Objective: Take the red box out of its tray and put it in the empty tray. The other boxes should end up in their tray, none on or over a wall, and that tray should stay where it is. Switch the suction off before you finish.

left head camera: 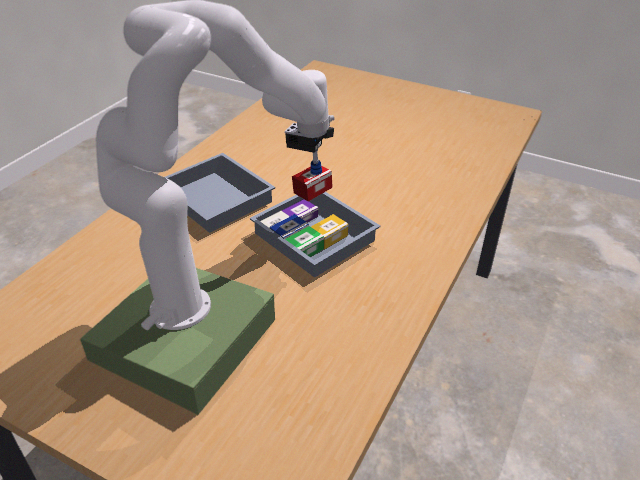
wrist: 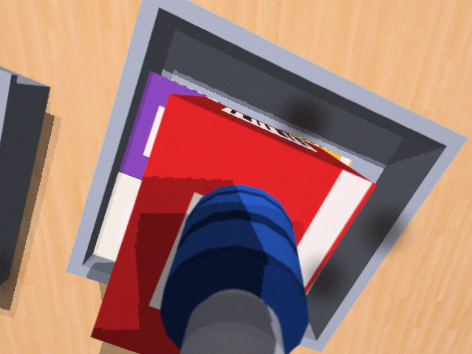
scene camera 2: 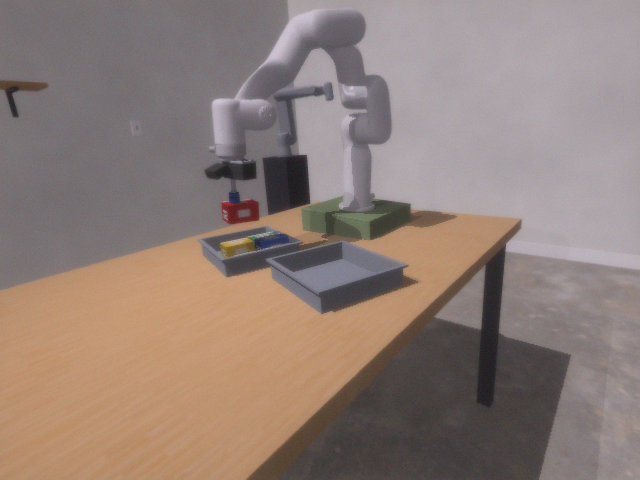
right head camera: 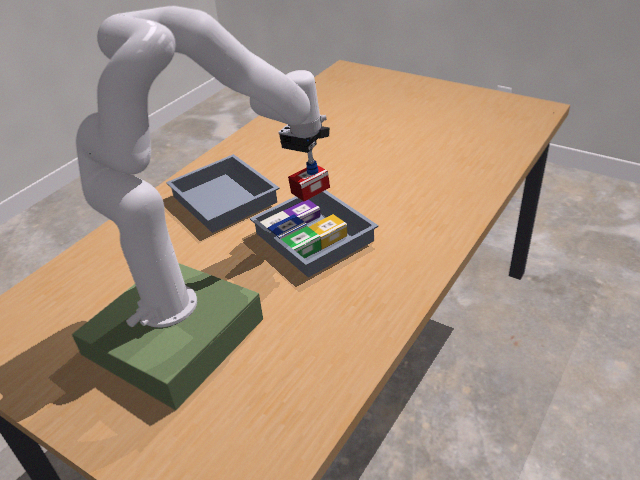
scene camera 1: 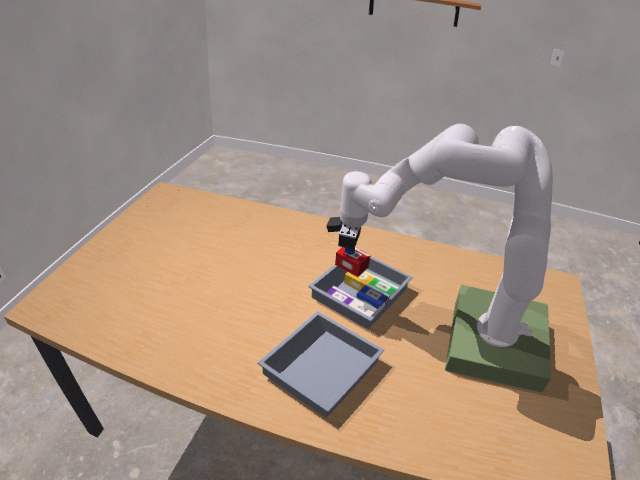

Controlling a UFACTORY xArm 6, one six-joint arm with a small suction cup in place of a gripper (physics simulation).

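Pixels of known places: end effector, tool point: (left head camera: 316,175) (wrist: 240,218) (scene camera 2: 234,206) (right head camera: 313,175) (scene camera 1: 349,253); arm's base, origin of the base link: (left head camera: 180,308) (scene camera 2: 356,207) (right head camera: 168,306) (scene camera 1: 497,329).
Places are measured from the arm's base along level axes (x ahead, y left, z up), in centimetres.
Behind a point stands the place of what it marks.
The red box (left head camera: 311,183) @(y -9.4, x 42.0, z 9.3 cm) (right head camera: 308,183) @(y -9.7, x 42.6, z 9.1 cm) (scene camera 1: 352,262) @(y -4.6, x 44.9, z 9.1 cm) (scene camera 2: 240,211) @(y -5.7, x 47.3, z 7.8 cm) (wrist: 250,145) @(y -8.7, x 49.1, z 9.9 cm) hangs from my suction cup (left head camera: 315,167) (right head camera: 311,167) (scene camera 1: 349,251) (scene camera 2: 234,197) (wrist: 235,250), above the filled tray (left head camera: 338,261) @(y -20.2, x 35.6, z -6.5 cm) (right head camera: 336,258) @(y -20.4, x 36.4, z -6.1 cm) (scene camera 1: 338,310) @(y 0.3, x 46.6, z -6.0 cm) (scene camera 2: 227,266) @(y -3.2, x 55.6, z -4.3 cm) and clear of its walls. In that tray lie the yellow box (left head camera: 336,230) @(y -16.4, x 42.3, z -2.8 cm) (right head camera: 333,231) @(y -16.3, x 42.2, z -3.1 cm), green box (left head camera: 306,239) @(y -11.5, x 35.3, z -2.5 cm) (right head camera: 301,240) @(y -11.5, x 34.9, z -2.5 cm), blue box (left head camera: 289,225) @(y -5.5, x 37.6, z -1.8 cm) (right head camera: 285,225) @(y -5.1, x 37.4, z -1.8 cm), white box (left head camera: 273,219) @(y 0.6, x 40.1, z -3.7 cm) (right head camera: 273,219) @(y 0.7, x 40.2, z -3.7 cm) and purple box (left head camera: 301,209) @(y -3.8, x 47.5, z -3.8 cm) (right head camera: 302,209) @(y -3.7, x 47.4, z -3.8 cm), none seen on a wall. The empty tray (left head camera: 211,196) @(y 23.5, x 45.2, z -6.8 cm) (right head camera: 217,196) @(y 24.3, x 45.3, z -6.8 cm) (scene camera 1: 325,364) @(y 20.4, x 44.6, z -6.8 cm) (scene camera 2: 336,276) @(y 20.8, x 42.9, z -6.8 cm) stands beside it. In the wrist view the red box hides most of the others.
The green base block (left head camera: 232,310) @(y -10.3, x 3.9, z 0.6 cm) (right head camera: 217,320) @(y -12.7, x 1.3, z 0.8 cm) (scene camera 1: 496,366) @(y 12.9, x 0.0, z -0.9 cm) (scene camera 2: 336,222) @(y -0.1, x 12.5, z -2.6 cm) carries the arm on the wooden table (left head camera: 439,155) @(y -26.9, x 96.6, z -7.1 cm) (scene camera 1: 206,268) @(y -4.5, x 93.3, z -7.1 cm). A narrow strip of table separates the two trays. The empty tray's raised walls face the filled tray.
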